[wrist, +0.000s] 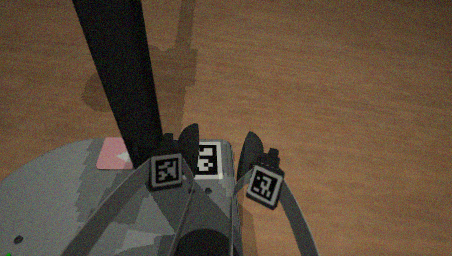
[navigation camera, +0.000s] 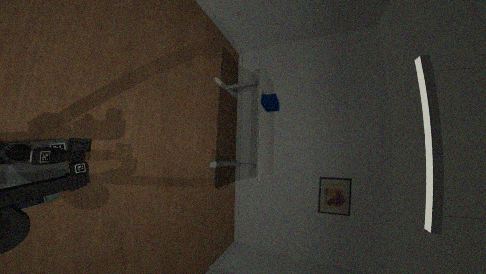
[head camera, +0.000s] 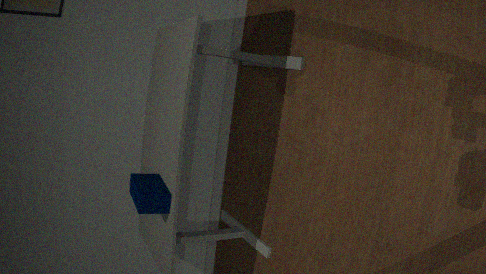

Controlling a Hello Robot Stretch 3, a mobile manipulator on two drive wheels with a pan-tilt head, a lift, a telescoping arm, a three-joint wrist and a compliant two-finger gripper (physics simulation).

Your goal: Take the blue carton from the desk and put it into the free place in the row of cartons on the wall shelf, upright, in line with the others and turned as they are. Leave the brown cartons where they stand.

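Seen in the pictures: robot's base at its link origin: [navigation camera: 19,151].
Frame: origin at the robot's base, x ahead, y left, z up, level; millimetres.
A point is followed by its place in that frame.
Observation:
The blue carton [head camera: 150,195] @(y -1712, x 345, z 840 mm) [navigation camera: 270,102] @(y -1717, x 347, z 840 mm) stands on the pale desk [head camera: 167,100] @(y -1851, x -158, z 720 mm) [navigation camera: 267,145] @(y -1952, x -200, z 721 mm), near one end of its top, against a grey wall. The head and navigation views are turned sideways. My gripper [wrist: 221,145] @(y 70, x 16, z 271 mm) [navigation camera: 83,156] is open, with its two dark fingertips apart and no thing between them. It is held in close over the robot's grey base, well away from the desk and the carton. The brown cartons do not show in these views, and I cannot make out the wall shelf with its row.
The desk's legs [head camera: 265,60] @(y -1865, x -481, z 74 mm) [navigation camera: 225,164] stand on the wooden floor [head camera: 370,150] @(y -1033, x 51, z 0 mm) [navigation camera: 165,130] @(y -917, x 67, z 1 mm). A framed picture [navigation camera: 335,196] @(y -2265, x -998, z 1673 mm) hangs on the wall. A long white bar [navigation camera: 428,150] @(y -1219, x -132, z 2077 mm) shows high up in the navigation view. A dark mast [wrist: 120,75] rises beside the gripper in the wrist view.

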